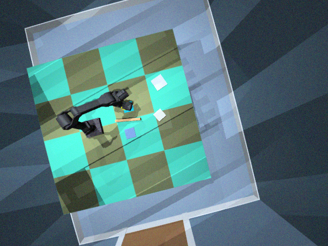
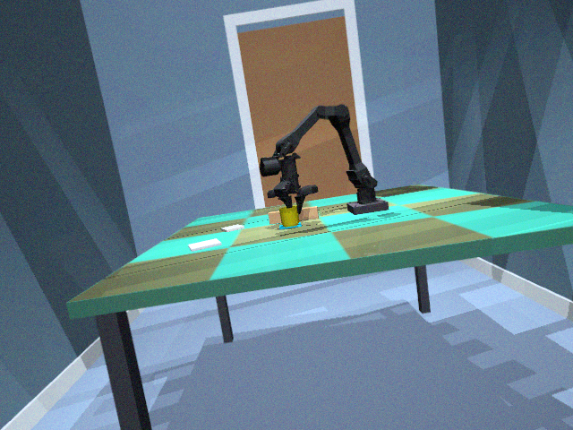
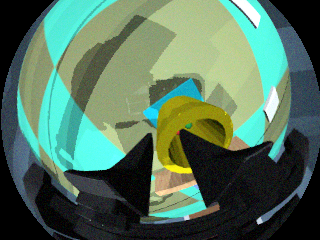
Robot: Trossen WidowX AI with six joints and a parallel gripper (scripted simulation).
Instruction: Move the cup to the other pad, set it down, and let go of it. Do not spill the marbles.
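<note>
The yellow cup is 2 cm ahead of my gripper tip, 2 cm to the right of it and 1 cm below it. Also, from my gripper tip: lilac pad: 6 cm behind, 23 cm to the right, 5 cm below; low wooden wall: 2 cm behind, 12 cm to the right, 3 cm below.
</note>
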